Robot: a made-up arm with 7 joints. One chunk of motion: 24 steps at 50 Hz.
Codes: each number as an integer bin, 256 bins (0 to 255) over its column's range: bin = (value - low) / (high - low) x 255, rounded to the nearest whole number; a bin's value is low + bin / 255 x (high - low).
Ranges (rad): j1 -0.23..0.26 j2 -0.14..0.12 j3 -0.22..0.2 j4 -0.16..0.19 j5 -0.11..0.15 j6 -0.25..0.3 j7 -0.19..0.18
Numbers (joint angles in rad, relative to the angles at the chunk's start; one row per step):
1: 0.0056 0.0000 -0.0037 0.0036 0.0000 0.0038 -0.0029
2: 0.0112 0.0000 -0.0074 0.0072 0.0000 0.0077 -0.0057
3: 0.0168 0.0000 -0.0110 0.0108 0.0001 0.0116 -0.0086
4: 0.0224 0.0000 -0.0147 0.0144 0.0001 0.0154 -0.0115
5: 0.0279 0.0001 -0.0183 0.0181 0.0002 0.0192 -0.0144
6: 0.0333 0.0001 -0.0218 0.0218 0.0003 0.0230 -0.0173
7: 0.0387 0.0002 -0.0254 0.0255 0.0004 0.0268 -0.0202
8: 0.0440 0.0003 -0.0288 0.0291 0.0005 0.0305 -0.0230
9: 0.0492 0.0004 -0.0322 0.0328 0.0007 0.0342 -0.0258
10: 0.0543 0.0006 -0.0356 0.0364 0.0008 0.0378 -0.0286
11: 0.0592 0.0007 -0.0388 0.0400 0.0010 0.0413 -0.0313
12: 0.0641 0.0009 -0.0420 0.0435 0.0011 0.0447 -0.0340
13: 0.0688 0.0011 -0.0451 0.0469 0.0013 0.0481 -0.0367
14: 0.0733 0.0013 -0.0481 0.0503 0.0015 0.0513 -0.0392
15: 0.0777 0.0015 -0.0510 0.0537 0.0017 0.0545 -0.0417
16: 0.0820 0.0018 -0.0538 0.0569 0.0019 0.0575 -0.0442
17: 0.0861 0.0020 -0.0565 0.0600 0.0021 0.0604 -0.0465
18: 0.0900 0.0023 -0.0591 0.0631 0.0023 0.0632 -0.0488
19: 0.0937 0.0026 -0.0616 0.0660 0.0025 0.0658 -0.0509
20: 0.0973 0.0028 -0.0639 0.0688 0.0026 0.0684 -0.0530
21: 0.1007 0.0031 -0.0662 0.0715 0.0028 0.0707 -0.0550
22: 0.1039 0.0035 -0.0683 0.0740 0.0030 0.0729 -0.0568
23: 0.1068 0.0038 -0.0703 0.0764 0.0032 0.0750 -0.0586
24: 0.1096 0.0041 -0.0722 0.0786 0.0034 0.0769 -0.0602
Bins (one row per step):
1: 123 137 131 119 108 118 129
2: 126 137 129 122 108 119 127
3: 128 137 127 124 108 121 125
4: 131 137 125 127 108 123 123
5: 134 137 122 130 108 125 121
6: 137 137 120 132 108 127 119
7: 140 138 118 135 108 128 117
8: 143 138 116 138 108 130 115
9: 145 138 114 140 109 132 113
10: 148 138 112 143 109 133 111
11: 151 138 110 146 109 135 109
12: 153 138 108 148 109 137 108
13: 155 138 106 151 109 138 106
14: 158 139 104 153 109 140 104
15: 160 139 103 156 110 141 102
16: 162 139 101 158 110 143 100
17: 165 139 99 160 110 144 99
18: 167 140 98 163 110 145 97
19: 168 140 96 165 110 146 96
20: 170 140 95 167 110 148 94
21: 172 140 93 169 111 149 93
22: 174 141 92 170 111 150 92
23: 175 141 91 172 111 151 91
24: 177 141 90 174 111 152 89

